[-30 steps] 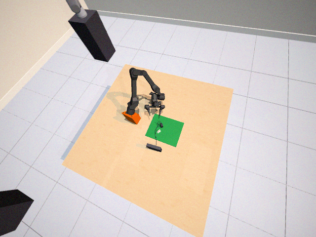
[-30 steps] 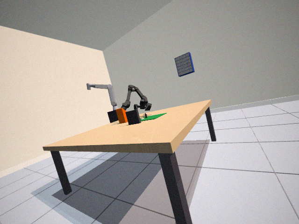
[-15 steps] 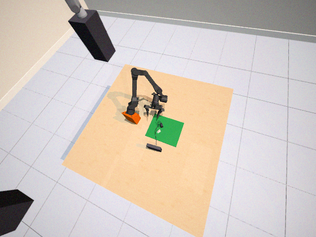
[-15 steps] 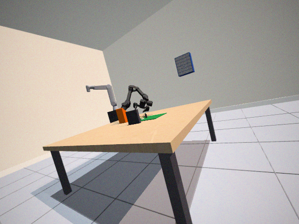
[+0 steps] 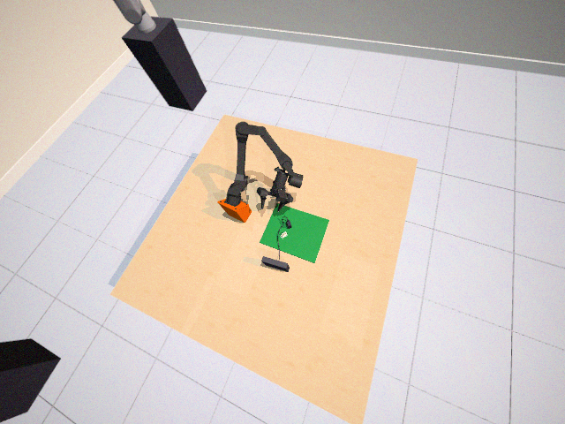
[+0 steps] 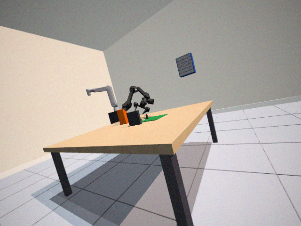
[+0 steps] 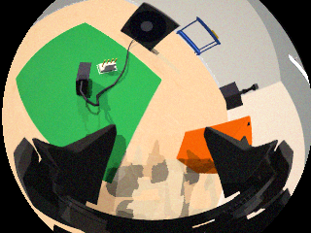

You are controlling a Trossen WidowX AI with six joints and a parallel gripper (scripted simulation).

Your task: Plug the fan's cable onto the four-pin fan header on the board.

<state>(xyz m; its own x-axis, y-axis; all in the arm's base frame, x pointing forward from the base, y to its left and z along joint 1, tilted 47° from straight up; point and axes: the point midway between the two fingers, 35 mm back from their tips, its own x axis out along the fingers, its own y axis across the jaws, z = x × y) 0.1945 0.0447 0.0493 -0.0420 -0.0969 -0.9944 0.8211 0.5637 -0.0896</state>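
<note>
Right now the black fan plug is 11 cm ahead of my gripper tip, 2 cm to the right of it and 6 cm below it. The rest, counted from my gripper tip: green board: 15 cm ahead, 4 cm to the right, 10 cm below; four-pin fan header: 10 cm ahead, 8 cm to the right, 8 cm below; black fan: 13 cm ahead, 24 cm to the right, 2 cm below.
</note>
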